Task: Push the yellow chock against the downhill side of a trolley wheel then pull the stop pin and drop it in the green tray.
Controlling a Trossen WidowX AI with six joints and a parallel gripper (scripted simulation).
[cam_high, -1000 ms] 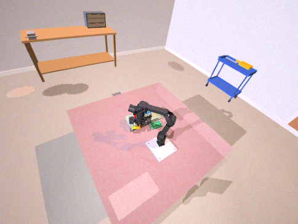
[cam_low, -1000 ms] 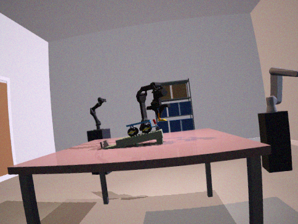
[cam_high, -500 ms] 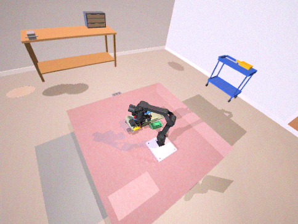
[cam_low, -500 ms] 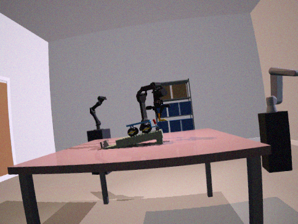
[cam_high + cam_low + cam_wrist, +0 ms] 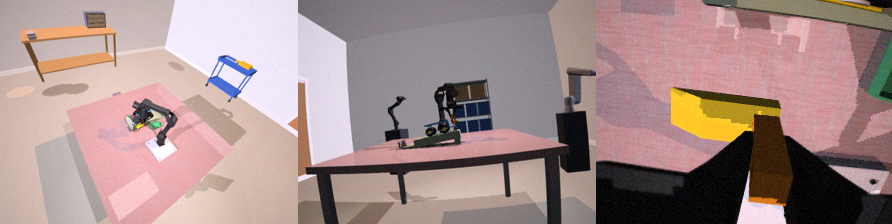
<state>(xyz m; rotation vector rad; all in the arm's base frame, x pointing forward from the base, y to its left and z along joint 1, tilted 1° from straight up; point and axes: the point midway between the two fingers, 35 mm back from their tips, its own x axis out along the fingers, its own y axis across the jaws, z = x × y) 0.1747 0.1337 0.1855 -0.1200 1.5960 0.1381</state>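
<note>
Right now the stop pin is 11 cm ahead of my gripper tip, 4 cm below it and 3 cm to the left of it. The rest, counted from my gripper tip: yellow chock: 2 cm to the left, 1 cm below; pale green ramp: 15 cm ahead, 12 cm below, 8 cm to the right; blue-topped trolley: 15 cm ahead, 7 cm to the right, 6 cm below.
</note>
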